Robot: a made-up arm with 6 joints. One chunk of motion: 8 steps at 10 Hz.
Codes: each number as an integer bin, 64 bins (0 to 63) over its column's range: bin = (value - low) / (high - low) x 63, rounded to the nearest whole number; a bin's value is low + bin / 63 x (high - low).
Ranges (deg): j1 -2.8..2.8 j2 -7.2..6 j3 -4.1..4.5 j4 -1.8..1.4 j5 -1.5..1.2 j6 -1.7..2
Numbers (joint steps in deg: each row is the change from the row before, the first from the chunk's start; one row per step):
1: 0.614 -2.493 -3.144 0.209 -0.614 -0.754
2: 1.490 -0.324 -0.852 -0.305 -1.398 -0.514
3: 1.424 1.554 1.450 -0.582 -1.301 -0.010
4: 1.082 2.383 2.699 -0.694 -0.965 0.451
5: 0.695 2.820 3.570 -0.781 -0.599 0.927
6: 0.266 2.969 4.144 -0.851 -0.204 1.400
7: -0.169 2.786 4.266 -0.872 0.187 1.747
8: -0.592 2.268 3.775 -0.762 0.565 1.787
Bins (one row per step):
1: 38 22 7 40 21 16
2: 48 33 24 29 2 20
3: 48 42 41 24 5 29
4: 44 46 50 22 12 37
5: 39 48 56 20 21 45
6: 34 49 60 19 30 53
7: 30 48 61 18 39 59
8: 25 45 58 20 48 59

